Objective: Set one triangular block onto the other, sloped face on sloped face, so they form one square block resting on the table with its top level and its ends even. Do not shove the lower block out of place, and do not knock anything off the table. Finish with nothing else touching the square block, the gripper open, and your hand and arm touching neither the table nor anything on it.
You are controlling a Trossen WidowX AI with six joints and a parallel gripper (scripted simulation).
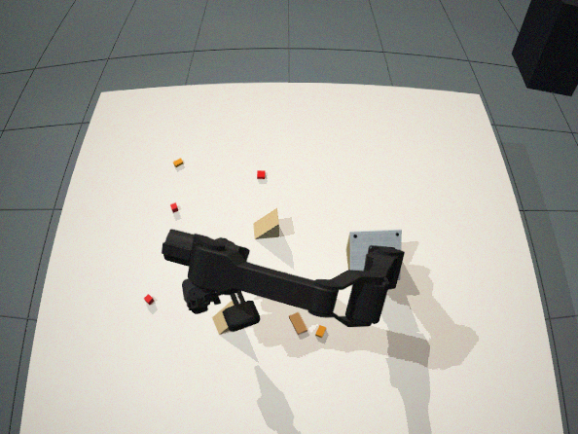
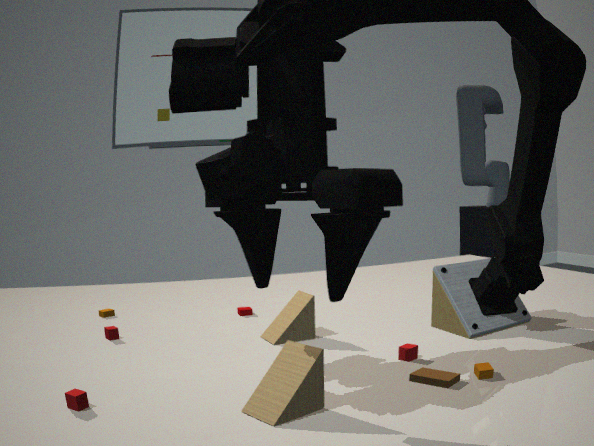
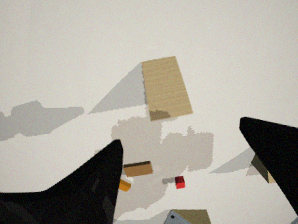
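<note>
Now: the tan triangular block 9 cm below my gripper tip and 1 cm ahead of it. Also, from my gripper tip: flat brown brick: 14 cm behind, 10 cm below.
</note>
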